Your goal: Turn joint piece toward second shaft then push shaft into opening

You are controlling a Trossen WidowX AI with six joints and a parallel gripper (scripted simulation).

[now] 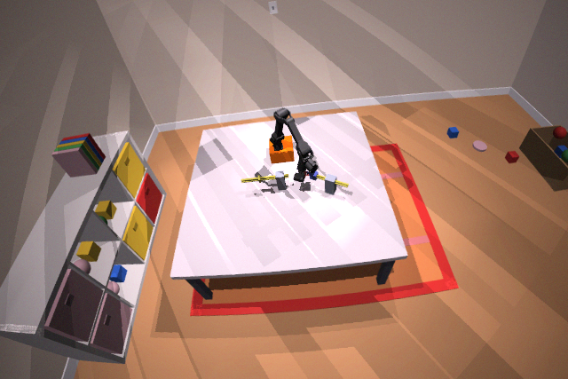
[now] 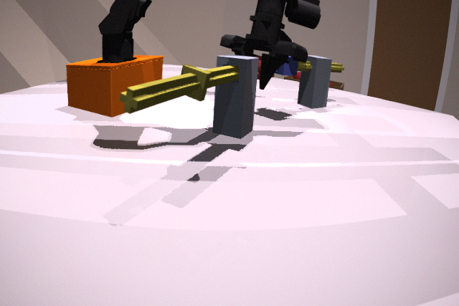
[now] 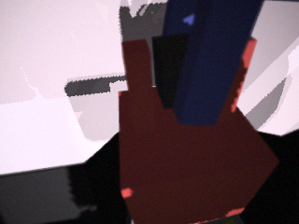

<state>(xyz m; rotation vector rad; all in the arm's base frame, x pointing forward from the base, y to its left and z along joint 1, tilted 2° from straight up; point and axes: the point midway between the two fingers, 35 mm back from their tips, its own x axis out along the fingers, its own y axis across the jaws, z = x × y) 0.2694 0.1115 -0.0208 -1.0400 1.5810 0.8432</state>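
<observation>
Right now the red joint piece is 40 mm above my gripper tip, 20 mm to the left of it and 10 mm ahead of it.
</observation>
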